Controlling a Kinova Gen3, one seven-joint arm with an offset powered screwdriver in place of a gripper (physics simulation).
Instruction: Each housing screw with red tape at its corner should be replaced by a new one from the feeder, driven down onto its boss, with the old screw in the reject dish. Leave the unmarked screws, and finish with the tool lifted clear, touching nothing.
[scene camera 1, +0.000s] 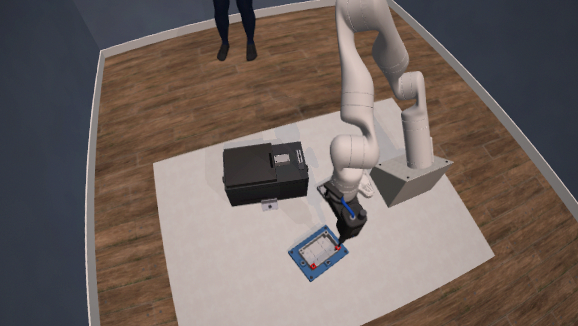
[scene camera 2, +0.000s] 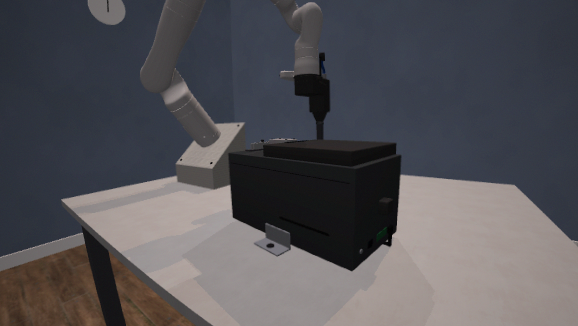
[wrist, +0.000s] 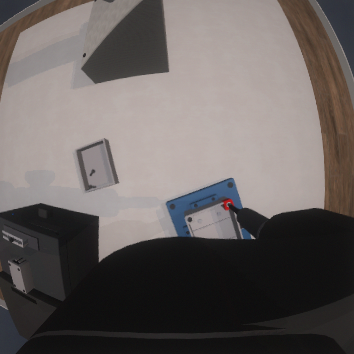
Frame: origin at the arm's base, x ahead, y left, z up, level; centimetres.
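Where they show: end effector, tool point: (scene camera 1: 338, 246) (wrist: 230, 206); arm's base, origin of the base link: (scene camera 1: 419, 164) (scene camera 2: 210, 138).
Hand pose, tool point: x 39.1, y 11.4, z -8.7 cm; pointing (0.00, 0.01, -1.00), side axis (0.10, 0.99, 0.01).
Things, the pixels of their top centre, and the offset from my tool point.
- screwdriver tool, middle of its top: (wrist: 244, 215) (scene camera 1: 341, 240) dz +6.4, dx +0.0, dy +0.0 cm
- pale housing, middle of its top: (wrist: 219, 240) (scene camera 1: 320, 249) dz -1.2, dx +5.8, dy -2.0 cm
- black feeder, middle of its top: (scene camera 2: 307, 139) (wrist: 24, 307) (scene camera 1: 263, 160) dz +10.3, dx +11.8, dy -34.8 cm
- Red tape, middle of its top: (scene camera 1: 313, 265) dz -0.9, dx +10.3, dy +2.3 cm
- unmarked corner screw, middle of its top: (wrist: 189, 219) dz -0.9, dx +1.3, dy -6.4 cm
- reject dish, middle of its top: (wrist: 93, 165) (scene camera 1: 331, 187) dz -4.7, dx -9.6, dy -22.4 cm
The screwdriver tool (scene camera 1: 339, 244) (wrist: 230, 206) points down, its tip at the red-taped right corner of the pale housing (scene camera 1: 320, 249) (wrist: 212, 226). In scene camera 2 its tip is hidden behind the black feeder (scene camera 1: 250, 167) (scene camera 2: 295, 195) (wrist: 81, 250). Whether a screw is on the bit, or the bit touches one, is too small to tell. Red tape (scene camera 1: 313, 266) also marks the housing's lower-left corner in scene camera 1; the tool body hides that corner in the wrist view. An unmarked corner screw (wrist: 190, 219) shows. The reject dish (wrist: 112, 162) holds two dark screws (wrist: 92, 172) (wrist: 91, 187).
The housing sits in a blue fixture plate (scene camera 1: 320, 271) (wrist: 223, 188). The grey arm base (scene camera 1: 412, 185) (scene camera 2: 200, 172) (wrist: 135, 50) stands on the white table. A small metal bracket (scene camera 1: 269, 205) (scene camera 2: 276, 242) is at the feeder's side. A person's legs (scene camera 1: 235, 25) show beyond the table.
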